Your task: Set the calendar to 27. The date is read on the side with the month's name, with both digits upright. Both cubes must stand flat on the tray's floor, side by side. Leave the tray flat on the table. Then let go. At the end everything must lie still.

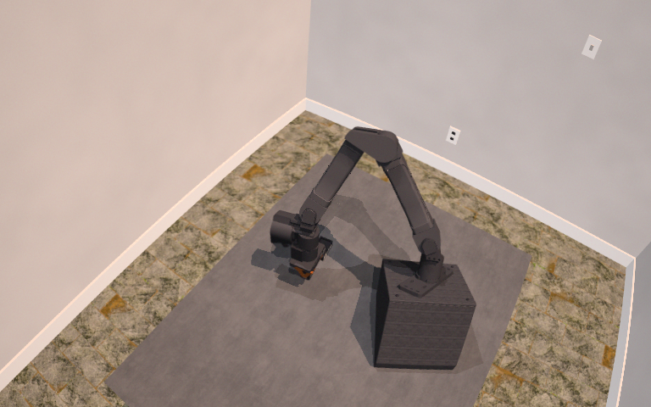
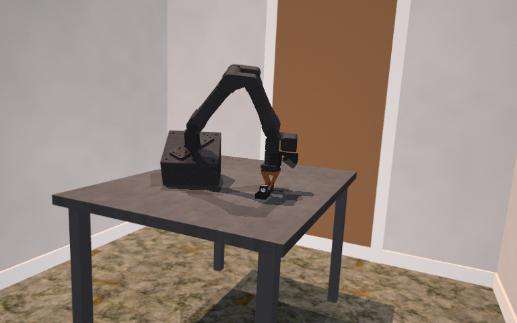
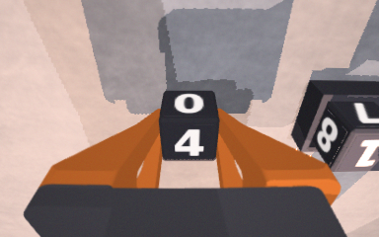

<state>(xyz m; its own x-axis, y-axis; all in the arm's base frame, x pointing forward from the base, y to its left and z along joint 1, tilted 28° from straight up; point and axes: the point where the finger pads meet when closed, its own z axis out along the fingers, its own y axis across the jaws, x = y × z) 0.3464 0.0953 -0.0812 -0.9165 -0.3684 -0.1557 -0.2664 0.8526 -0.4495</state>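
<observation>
My gripper is now right at the black cube. The rest, counted from my hand: black digit cube (9 cm to the right, 2 cm ahead, 1 cm above); black tray (10 cm to the right, 3 cm ahead, 1 cm below).
</observation>
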